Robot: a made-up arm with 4 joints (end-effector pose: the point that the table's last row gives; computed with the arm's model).
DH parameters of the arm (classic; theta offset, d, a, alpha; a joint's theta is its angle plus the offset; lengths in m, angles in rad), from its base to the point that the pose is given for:
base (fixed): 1.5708 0.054 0 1.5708
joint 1: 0 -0.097 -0.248 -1.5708
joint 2: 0 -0.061 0.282 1.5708
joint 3: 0 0.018 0.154 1.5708
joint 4: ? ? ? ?
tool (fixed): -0.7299 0.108 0 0
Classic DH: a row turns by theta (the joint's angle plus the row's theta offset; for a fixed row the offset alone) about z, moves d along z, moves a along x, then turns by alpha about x.
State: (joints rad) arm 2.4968 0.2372 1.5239 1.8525
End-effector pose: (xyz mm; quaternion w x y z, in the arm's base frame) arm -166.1 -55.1 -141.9 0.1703 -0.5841 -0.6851 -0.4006
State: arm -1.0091 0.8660 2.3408 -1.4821
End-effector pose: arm -163.2 -118.2 83.5 0.5561 0.6954 -0.0706 0.4497
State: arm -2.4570 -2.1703 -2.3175 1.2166
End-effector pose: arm 128.9 65.4 471.9 0.7833 0.2271 0.2333 0.5296
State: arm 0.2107 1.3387 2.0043 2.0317
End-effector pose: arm -175.0 -259.3 123.9 0.5138 -0.0424 0.8517 -0.0938
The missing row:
joint 4: 0.8409 0 -0.102 3.1416
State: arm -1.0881 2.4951 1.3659 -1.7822
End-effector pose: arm -294.9 -112.5 382.8 0.0508 -0.7220 -0.5269 -0.4456
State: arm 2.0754 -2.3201 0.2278 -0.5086
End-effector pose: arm 143.1 167.7 -368.0 0.2963 0.5370 0.6163 -0.4940
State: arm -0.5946 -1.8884 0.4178 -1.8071
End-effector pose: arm 180.8 -327.0 367.7 0.9180 -0.3405 -0.2024 0.0204
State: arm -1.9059 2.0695 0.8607 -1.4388
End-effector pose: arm -348.7 157.2 316.1 0.2273 0.3648 0.8033 0.4122
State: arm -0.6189 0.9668 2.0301 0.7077
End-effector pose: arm -241.8 -188.0 221.2 0.6715 0.3824 0.6218 -0.1272
